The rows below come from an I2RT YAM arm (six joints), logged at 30 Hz.
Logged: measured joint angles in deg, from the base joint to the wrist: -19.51 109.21 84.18 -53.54 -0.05 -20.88; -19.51 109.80 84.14 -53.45 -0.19 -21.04; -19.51 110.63 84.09 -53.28 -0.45 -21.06; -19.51 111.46 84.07 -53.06 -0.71 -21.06; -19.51 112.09 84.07 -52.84 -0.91 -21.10; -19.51 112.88 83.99 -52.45 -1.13 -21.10; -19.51 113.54 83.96 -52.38 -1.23 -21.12; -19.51 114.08 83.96 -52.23 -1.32 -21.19; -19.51 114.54 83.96 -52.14 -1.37 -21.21
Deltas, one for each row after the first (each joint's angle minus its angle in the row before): 0.00 0.59 -0.04 0.09 -0.14 -0.16; 0.00 0.83 -0.05 0.17 -0.26 -0.02; 0.00 0.83 -0.02 0.22 -0.26 0.00; 0.00 0.63 0.00 0.22 -0.20 -0.04; 0.00 0.79 -0.08 0.39 -0.22 0.00; 0.00 0.66 -0.03 0.07 -0.10 -0.02; 0.00 0.54 0.00 0.15 -0.09 -0.07; 0.00 0.46 0.00 0.09 -0.05 -0.02
